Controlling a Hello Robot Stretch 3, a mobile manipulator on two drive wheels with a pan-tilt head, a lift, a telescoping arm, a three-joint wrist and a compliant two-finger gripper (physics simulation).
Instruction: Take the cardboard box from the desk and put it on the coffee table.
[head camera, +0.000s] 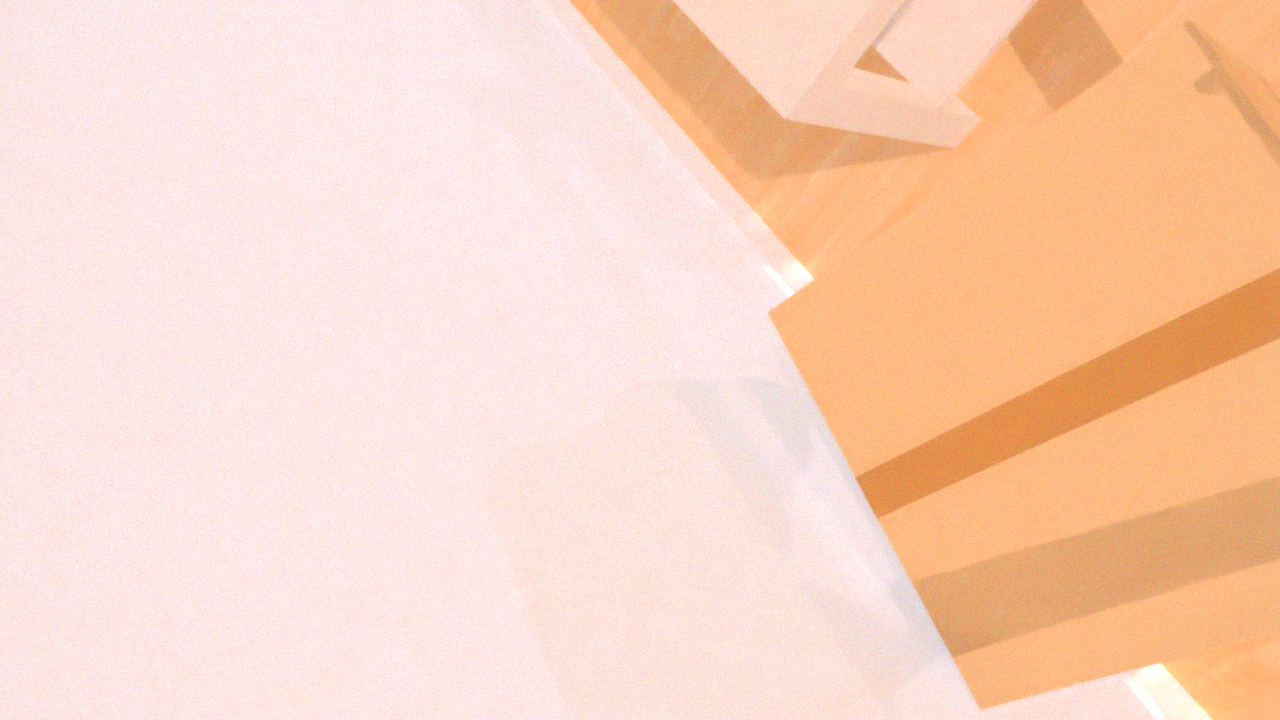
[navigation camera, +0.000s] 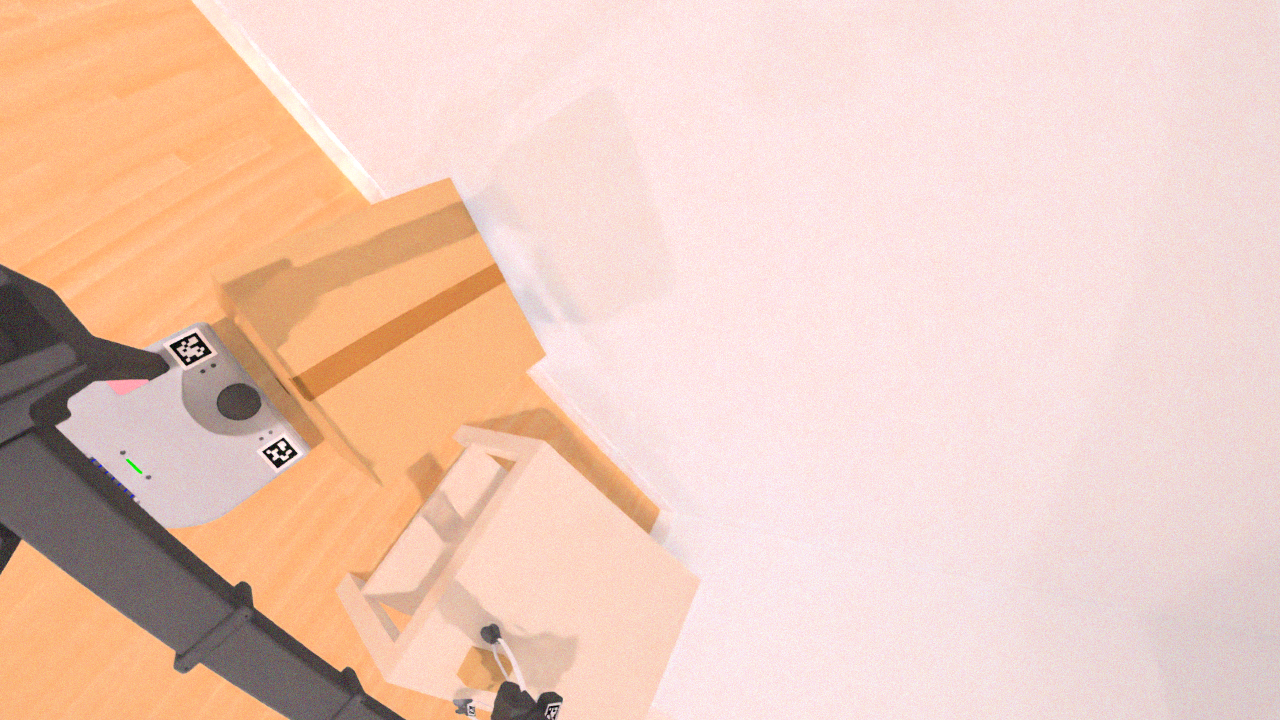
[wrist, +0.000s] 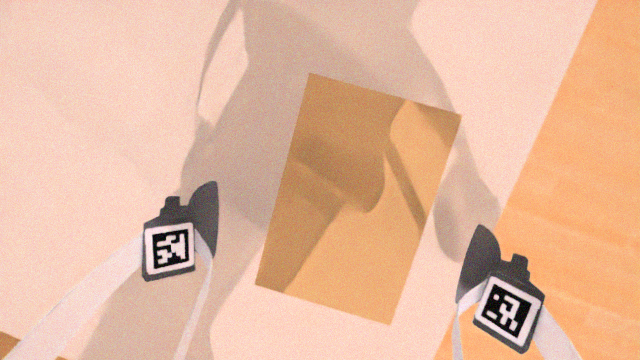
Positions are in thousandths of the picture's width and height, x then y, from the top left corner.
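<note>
You'd find my gripper (navigation camera: 369, 922), (wrist: 529, 638) in the picture here. There's also a cardboard box (head camera: 819, 528), (navigation camera: 304, 453) that I can see.
</note>
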